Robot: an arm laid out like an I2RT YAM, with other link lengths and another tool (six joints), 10 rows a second.
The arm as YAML. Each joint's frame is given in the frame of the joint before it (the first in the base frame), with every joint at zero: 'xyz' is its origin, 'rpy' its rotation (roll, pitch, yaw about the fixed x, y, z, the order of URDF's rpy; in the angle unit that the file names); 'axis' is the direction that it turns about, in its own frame. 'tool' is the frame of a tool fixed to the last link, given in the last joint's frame.
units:
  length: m
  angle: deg
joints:
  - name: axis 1
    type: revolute
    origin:
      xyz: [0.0, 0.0, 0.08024]
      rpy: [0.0, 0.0, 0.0]
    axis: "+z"
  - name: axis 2
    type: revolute
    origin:
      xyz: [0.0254, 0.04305, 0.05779]
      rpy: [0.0, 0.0, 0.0]
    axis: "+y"
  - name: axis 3
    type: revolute
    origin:
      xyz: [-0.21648, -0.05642, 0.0]
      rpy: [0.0, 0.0, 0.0]
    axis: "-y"
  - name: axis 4
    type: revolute
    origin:
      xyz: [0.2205, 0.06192, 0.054]
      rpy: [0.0, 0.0, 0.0]
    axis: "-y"
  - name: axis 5
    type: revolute
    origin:
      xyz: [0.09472, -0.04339, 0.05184]
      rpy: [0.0, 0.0, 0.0]
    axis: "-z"
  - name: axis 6
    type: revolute
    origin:
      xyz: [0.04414, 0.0, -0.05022]
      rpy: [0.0, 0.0, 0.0]
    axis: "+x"
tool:
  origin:
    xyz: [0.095, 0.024, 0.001]
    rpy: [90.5, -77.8, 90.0]
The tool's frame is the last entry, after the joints.
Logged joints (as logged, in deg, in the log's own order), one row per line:
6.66, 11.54, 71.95, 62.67, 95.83, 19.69
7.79, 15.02, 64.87, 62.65, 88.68, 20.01
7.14, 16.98, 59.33, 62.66, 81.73, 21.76
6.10, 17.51, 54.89, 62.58, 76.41, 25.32
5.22, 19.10, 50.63, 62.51, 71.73, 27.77
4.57, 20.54, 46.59, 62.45, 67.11, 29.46
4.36, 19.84, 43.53, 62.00, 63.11, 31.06
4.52, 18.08, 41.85, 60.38, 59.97, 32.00
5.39, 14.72, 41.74, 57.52, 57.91, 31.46
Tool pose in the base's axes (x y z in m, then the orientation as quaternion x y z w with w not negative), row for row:
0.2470, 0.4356, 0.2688, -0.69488, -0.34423, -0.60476, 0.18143
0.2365, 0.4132, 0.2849, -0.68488, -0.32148, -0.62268, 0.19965
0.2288, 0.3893, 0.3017, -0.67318, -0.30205, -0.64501, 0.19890
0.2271, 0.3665, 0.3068, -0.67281, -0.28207, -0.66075, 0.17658
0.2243, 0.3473, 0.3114, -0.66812, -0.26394, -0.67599, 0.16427
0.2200, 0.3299, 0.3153, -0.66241, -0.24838, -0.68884, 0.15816
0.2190, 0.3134, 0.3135, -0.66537, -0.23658, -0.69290, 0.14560
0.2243, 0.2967, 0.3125, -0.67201, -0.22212, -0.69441, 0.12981
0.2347, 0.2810, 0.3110, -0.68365, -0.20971, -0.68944, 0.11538
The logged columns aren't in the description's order. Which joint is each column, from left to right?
Columns, left to right: axis 6, axis 4, axis 3, axis 1, axis 2, axis 5.
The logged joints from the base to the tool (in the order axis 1, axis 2, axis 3, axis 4, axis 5, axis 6), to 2 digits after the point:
62.67, 95.83, 71.95, 11.54, 19.69, 6.66
62.65, 88.68, 64.87, 15.02, 20.01, 7.79
62.66, 81.73, 59.33, 16.98, 21.76, 7.14
62.58, 76.41, 54.89, 17.51, 25.32, 6.10
62.51, 71.73, 50.63, 19.10, 27.77, 5.22
62.45, 67.11, 46.59, 20.54, 29.46, 4.57
62.00, 63.11, 43.53, 19.84, 31.06, 4.36
60.38, 59.97, 41.85, 18.08, 32.00, 4.52
57.52, 57.91, 41.74, 14.72, 31.46, 5.39

